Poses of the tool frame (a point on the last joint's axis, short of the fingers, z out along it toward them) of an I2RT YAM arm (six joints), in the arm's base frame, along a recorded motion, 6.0 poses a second.
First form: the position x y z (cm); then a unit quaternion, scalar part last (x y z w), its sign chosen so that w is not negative.
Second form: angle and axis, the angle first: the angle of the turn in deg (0 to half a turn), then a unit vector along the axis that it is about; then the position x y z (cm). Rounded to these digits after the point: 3 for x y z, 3 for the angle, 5 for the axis.
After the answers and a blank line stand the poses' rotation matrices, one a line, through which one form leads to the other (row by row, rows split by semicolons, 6 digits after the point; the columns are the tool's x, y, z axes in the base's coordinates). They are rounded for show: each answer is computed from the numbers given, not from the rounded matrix.
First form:
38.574, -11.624, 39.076, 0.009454, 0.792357, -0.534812, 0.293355
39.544, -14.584, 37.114, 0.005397, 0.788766, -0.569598, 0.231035
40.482, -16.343, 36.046, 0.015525, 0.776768, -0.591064, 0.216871
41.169, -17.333, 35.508, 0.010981, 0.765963, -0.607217, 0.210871
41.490, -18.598, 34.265, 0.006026, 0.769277, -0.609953, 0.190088
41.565, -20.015, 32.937, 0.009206, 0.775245, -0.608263, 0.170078
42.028, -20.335, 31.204, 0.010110, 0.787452, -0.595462, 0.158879
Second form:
145.882, 0.00989, 0.82882, -0.55942, 38.574, -11.624, 39.076
153.284, 0.00555, 0.81070, -0.58544, 39.544, -14.584, 37.114
154.949, 0.01590, 0.79571, -0.60547, 40.482, -16.343, 36.046
155.653, 0.01123, 0.78358, -0.62119, 41.169, -17.333, 35.508
158.084, 0.00614, 0.78356, -0.62128, 41.490, -18.598, 34.265
160.415, 0.00934, 0.78671, -0.61726, 41.565, -20.015, 32.937
161.716, 0.01024, 0.79758, -0.60312, 42.028, -20.335, 31.204

-0.827707 0.328761 0.454772; -0.298798 0.427774 -0.853071; -0.474996 -0.841977 -0.255838
-0.893187 0.271708 0.358317; -0.254680 0.351058 -0.901053; -0.370613 -0.896065 -0.244362
-0.905452 0.280488 0.318565; -0.232251 0.300804 -0.924974; -0.355270 -0.911506 -0.207220
-0.910826 0.272911 0.309703; -0.239267 0.262333 -0.934844; -0.336375 -0.925581 -0.173641
-0.927660 0.241161 0.285110; -0.222618 0.255842 -0.940737; -0.299812 -0.936155 -0.183647
-0.941977 0.221178 0.252505; -0.192631 0.259863 -0.946237; -0.274904 -0.939974 -0.202179
-0.949311 0.205135 0.238179; -0.173290 0.290646 -0.941008; -0.262259 -0.934583 -0.240365

